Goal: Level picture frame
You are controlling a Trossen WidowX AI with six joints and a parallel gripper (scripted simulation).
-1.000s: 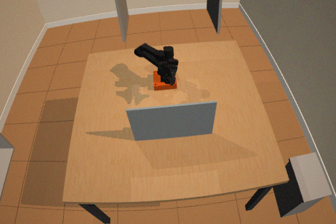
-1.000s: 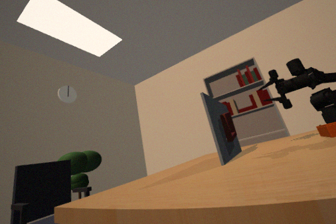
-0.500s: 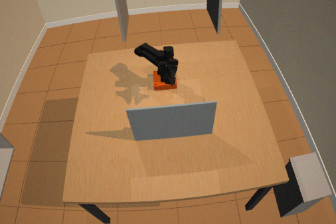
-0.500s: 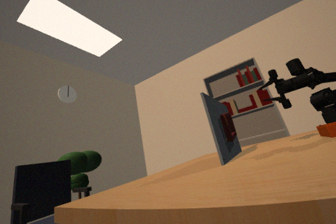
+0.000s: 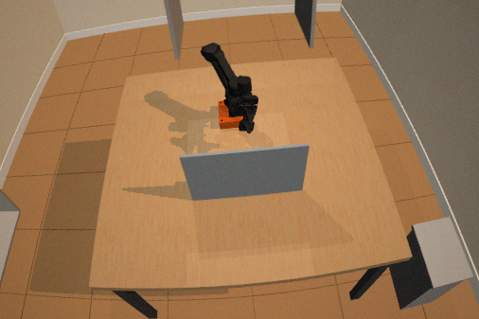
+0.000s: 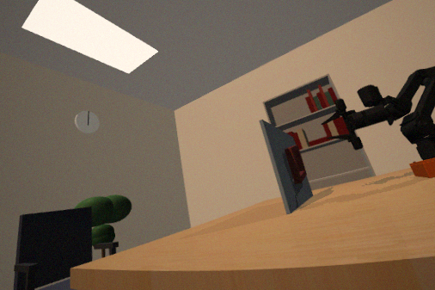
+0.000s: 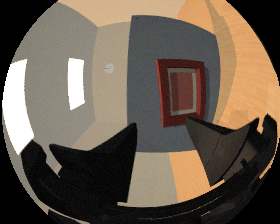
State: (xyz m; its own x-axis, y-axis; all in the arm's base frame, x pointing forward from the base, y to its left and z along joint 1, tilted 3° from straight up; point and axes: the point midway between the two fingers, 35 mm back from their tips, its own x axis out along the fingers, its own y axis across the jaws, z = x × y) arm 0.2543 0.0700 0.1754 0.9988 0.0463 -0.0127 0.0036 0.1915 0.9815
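Now: the dark red picture frame 150 mm ahead of my gripper tip, 10 mm to the right of it and 80 mm below it. The rest, counted from my gripper tip: grey wall panel (160 mm ahead, 20 mm to the right, 80 mm below).
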